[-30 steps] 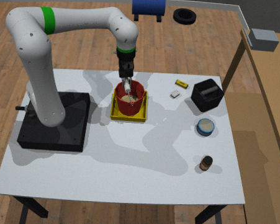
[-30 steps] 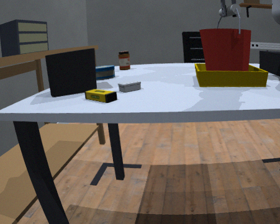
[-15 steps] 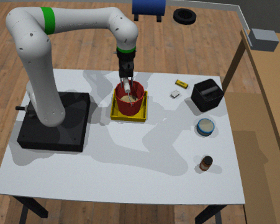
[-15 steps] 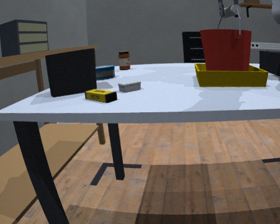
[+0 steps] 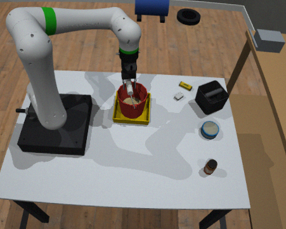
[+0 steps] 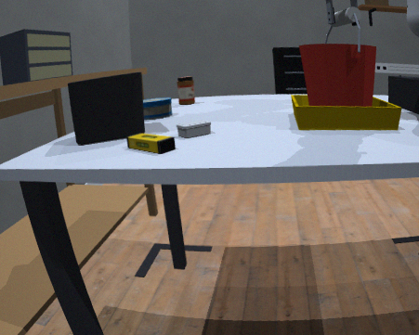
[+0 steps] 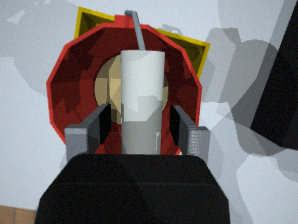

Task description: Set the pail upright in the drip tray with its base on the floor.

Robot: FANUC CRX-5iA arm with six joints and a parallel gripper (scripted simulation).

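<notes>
Now: hand 30 mm above the wire handle and 10 mm short of it. Also, from my hand: red pail 90 mm below, 10 mm ahead; then small grey box 310 mm ahead, 210 mm below, 120 mm to the left; then yellow drip tray 210 mm below, 20 mm ahead.
</notes>
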